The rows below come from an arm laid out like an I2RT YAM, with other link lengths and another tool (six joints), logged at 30 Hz.
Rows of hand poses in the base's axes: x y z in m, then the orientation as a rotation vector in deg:
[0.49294, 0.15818, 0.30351, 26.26, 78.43, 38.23]
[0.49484, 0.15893, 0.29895, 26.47, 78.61, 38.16]
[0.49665, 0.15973, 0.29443, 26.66, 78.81, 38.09]
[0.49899, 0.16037, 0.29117, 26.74, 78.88, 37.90]
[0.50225, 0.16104, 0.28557, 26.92, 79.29, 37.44]
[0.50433, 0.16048, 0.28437, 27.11, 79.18, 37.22]
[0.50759, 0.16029, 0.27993, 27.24, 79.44, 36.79]
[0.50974, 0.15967, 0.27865, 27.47, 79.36, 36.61]
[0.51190, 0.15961, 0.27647, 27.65, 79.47, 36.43]
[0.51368, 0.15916, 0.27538, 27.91, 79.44, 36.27]
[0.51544, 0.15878, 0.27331, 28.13, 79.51, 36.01]
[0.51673, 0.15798, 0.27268, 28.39, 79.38, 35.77]
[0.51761, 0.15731, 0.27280, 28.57, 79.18, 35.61]
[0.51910, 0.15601, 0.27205, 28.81, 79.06, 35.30]
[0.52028, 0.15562, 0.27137, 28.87, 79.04, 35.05]
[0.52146, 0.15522, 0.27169, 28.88, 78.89, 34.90]
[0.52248, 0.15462, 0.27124, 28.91, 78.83, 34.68]
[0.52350, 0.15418, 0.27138, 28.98, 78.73, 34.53]
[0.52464, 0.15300, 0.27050, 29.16, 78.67, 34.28]
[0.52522, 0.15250, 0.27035, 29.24, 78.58, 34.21]
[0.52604, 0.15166, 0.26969, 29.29, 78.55, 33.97]
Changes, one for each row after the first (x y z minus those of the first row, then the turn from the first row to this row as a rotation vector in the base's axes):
[0.00190, 0.00075, -0.00456, 0.06, 0.24, -0.10]
[0.00371, 0.00155, -0.00908, 0.11, 0.50, -0.18]
[0.00605, 0.00219, -0.01234, 0.04, 0.60, -0.33]
[0.00931, 0.00286, -0.01794, -0.19, 1.06, -0.61]
[0.01139, 0.00230, -0.01914, -0.17, 1.04, -0.89]
[0.01465, 0.00211, -0.02358, -0.39, 1.35, -1.17]
[0.01680, 0.00149, -0.02486, -0.33, 1.37, -1.44]
[0.01896, 0.00143, -0.02704, -0.34, 1.54, -1.61]
[0.02074, 0.00098, -0.02813, -0.26, 1.62, -1.87]
[0.02250, 0.00060, -0.03020, -0.28, 1.78, -2.13]
[0.02379, -0.00020, -0.03083, -0.22, 1.77, -2.47]
[0.02467, -0.00087, -0.03071, -0.16, 1.67, -2.74]
[0.02616, -0.00217, -0.03146, -0.17, 1.67, -3.11]
[0.02734, -0.00256, -0.03214, -0.27, 1.69, -3.32]
[0.02852, -0.00296, -0.03182, -0.33, 1.56, -3.48]
[0.02954, -0.00356, -0.03227, -0.43, 1.53, -3.67]
[0.03056, -0.00400, -0.03213, -0.46, 1.48, -3.84]
[0.03170, -0.00518, -0.03301, -0.47, 1.51, -4.12]
[0.03228, -0.00568, -0.03316, -0.45, 1.46, -4.24]
[0.03310, -0.00652, -0.03382, -0.55, 1.47, -4.44]

